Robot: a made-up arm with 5 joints.
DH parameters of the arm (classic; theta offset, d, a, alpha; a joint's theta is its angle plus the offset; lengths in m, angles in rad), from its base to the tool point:
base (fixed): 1.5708 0.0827 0 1.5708
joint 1: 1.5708 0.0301 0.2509 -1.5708
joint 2: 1.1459 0 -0.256 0
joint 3: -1.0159 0 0.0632 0
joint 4: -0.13 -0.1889 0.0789 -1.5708
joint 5: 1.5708 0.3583 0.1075 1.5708
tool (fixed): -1.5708 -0.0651 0 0
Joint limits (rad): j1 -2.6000..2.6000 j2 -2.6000..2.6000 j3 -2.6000..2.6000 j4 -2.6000..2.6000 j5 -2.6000..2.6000
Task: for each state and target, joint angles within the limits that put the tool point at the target. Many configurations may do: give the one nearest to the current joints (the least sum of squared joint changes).
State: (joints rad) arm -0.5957 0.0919 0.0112 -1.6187 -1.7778
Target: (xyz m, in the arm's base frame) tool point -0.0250 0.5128 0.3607
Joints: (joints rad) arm -0.6738 0.1109 0.6079 -1.1235 -1.8053
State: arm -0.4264 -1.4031 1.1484 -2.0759 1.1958
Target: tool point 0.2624 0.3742 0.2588
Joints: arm -0.6269 -1.0081 0.9052 -2.1793 0.9400
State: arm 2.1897 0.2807 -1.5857 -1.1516 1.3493
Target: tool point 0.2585 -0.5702 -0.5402
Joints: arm 2.5847 1.0962 -1.5790 -1.2218 1.3007
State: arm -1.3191 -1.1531 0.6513 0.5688 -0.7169
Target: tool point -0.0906 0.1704 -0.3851
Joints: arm -2.1171 -1.3435 0.2354 0.1642 -0.7771
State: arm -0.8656 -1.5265 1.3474 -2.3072 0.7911
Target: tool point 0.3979 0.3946 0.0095
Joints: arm -1.0585 -0.7352 0.7763 -2.5636 0.4515
